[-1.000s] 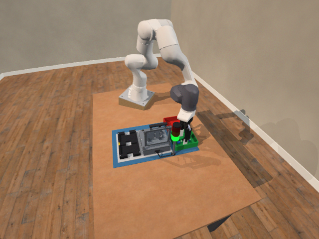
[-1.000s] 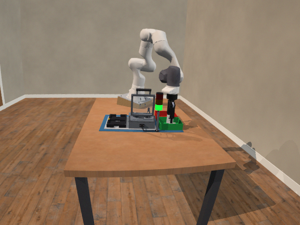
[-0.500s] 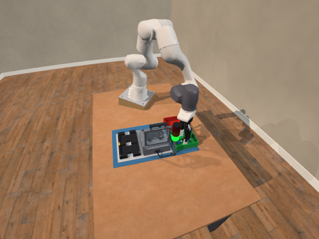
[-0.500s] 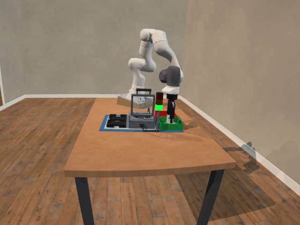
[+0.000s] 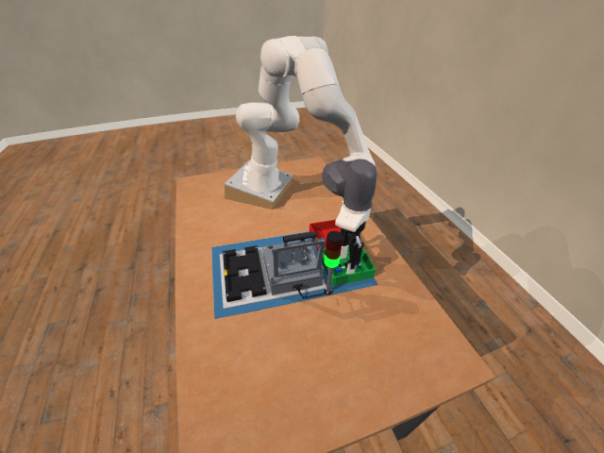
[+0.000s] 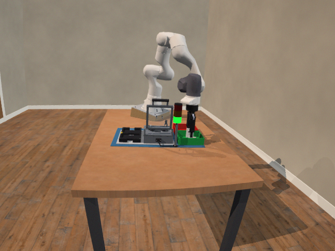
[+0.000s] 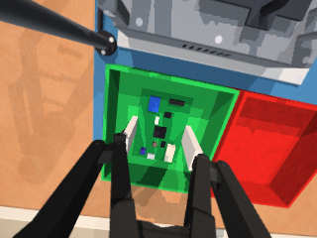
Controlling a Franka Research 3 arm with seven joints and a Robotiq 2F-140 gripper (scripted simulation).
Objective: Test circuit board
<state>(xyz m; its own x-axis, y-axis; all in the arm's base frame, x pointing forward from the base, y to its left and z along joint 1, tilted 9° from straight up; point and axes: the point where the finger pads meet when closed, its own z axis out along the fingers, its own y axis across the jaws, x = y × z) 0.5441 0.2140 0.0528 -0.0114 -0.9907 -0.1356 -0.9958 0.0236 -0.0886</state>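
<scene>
Right now my hand is 2 cm above the green bin. The rest, counted from my hand: green circuit board (2 cm below); then red bin (15 cm behind, 2 cm below); then dark plate (4 cm behind, 19 cm to the right, 4 cm above).
</scene>
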